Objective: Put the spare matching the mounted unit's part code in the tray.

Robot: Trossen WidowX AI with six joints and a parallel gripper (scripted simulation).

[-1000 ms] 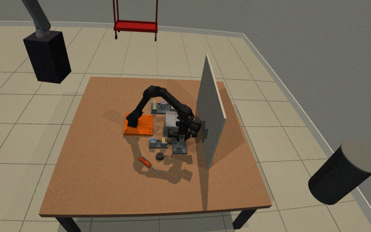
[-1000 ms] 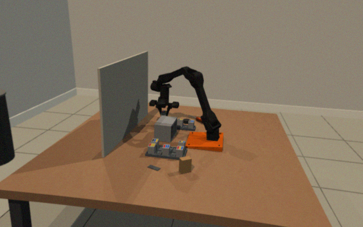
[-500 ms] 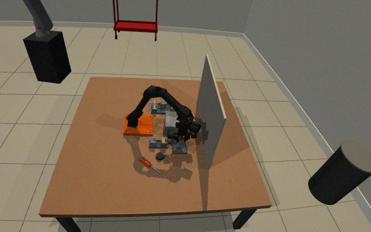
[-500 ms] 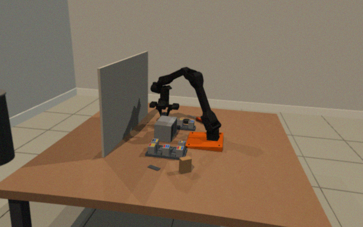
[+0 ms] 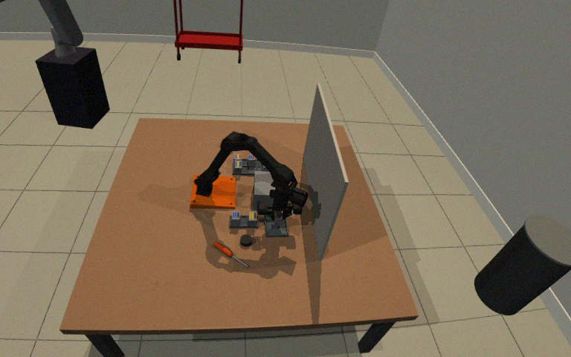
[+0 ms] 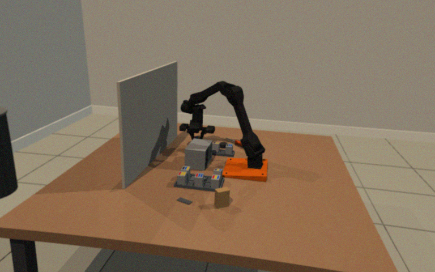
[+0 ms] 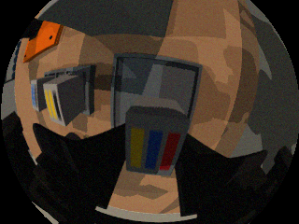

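Right now the dark grey tray is 40 mm below my gripper tip. The rest, counted from my gripper tip: grey mounted unit 80 mm behind, 170 mm to the left, 10 mm above; black puck 120 mm behind, 110 mm to the right, 30 mm below; grey spare 20 mm above.
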